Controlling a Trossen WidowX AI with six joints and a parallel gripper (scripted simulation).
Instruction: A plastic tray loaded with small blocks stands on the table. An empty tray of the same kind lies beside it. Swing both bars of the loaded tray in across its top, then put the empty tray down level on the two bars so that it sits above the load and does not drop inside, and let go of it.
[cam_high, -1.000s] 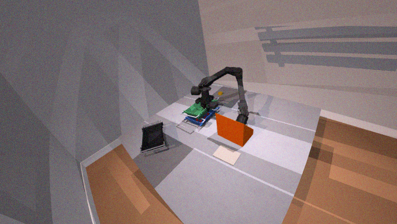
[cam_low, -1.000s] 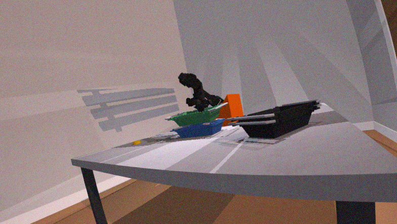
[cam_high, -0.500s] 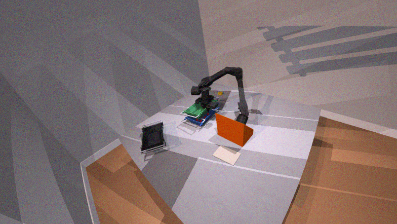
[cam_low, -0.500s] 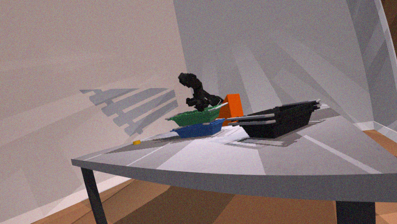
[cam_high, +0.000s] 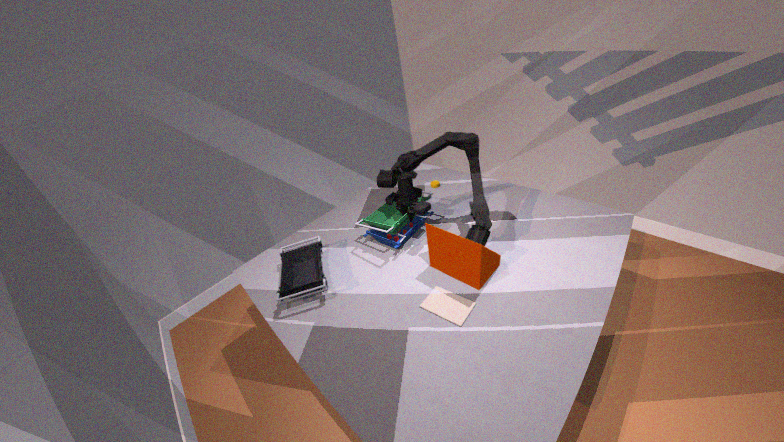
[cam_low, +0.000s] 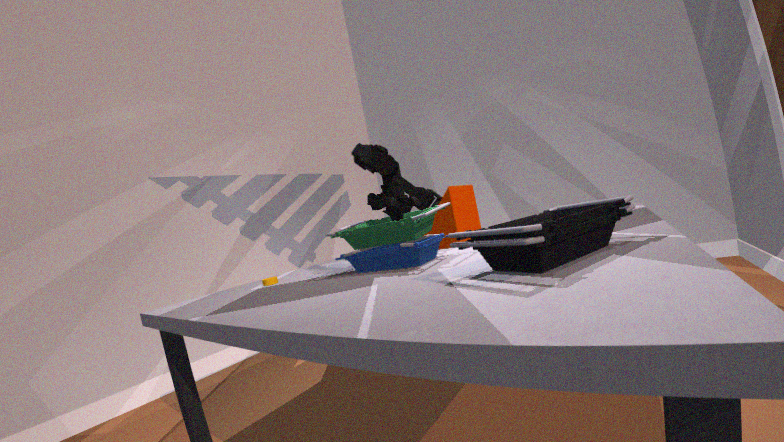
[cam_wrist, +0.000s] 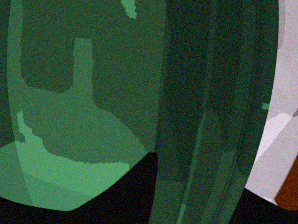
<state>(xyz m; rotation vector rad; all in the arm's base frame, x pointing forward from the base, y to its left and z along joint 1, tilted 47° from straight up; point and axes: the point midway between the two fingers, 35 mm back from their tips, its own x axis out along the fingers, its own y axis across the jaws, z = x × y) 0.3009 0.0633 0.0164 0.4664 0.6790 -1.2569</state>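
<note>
Now: the green tray 6 cm ahead of my gripper tip, 3 cm above it and 1 cm to the left of it. Also, from my gripper tip: beige flat card: 36 cm behind, 17 cm to the left, 8 cm below; yellow block: 40 cm to the right, 24 cm ahead, 8 cm below.
</note>
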